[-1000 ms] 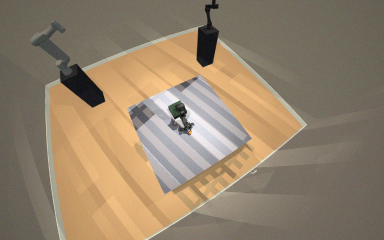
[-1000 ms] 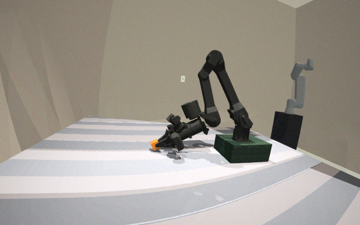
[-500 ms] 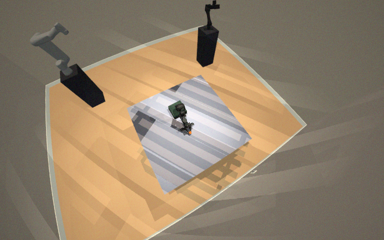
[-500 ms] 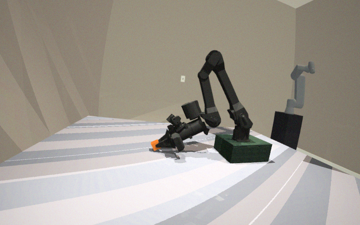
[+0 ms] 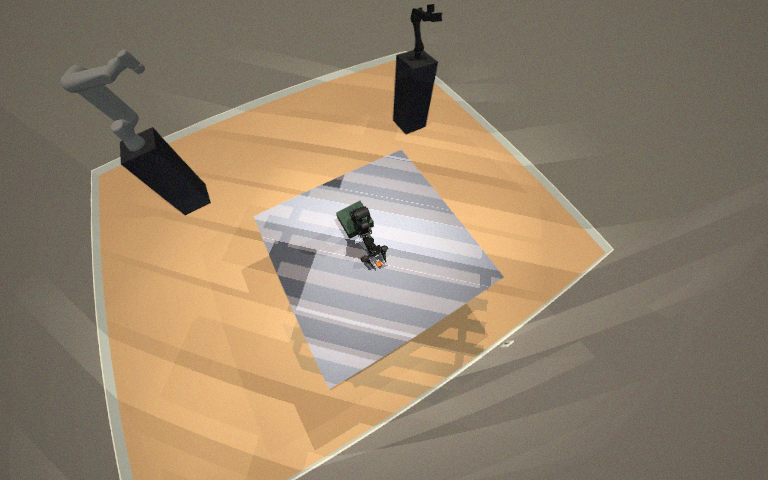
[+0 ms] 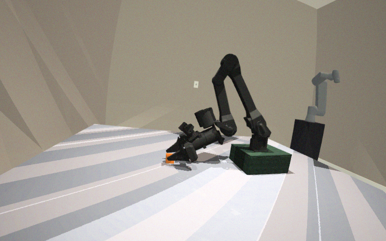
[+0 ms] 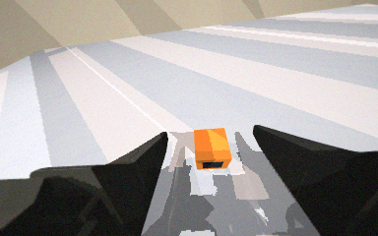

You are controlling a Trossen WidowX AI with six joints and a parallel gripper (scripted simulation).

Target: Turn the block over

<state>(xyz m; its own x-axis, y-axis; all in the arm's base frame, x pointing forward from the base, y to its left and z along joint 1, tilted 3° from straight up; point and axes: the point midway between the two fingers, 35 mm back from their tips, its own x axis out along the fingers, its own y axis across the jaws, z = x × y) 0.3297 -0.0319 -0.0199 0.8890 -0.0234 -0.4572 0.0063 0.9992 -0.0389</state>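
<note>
Now: gripper tip 2 cm past the orange block and 1 cm above it.
</note>
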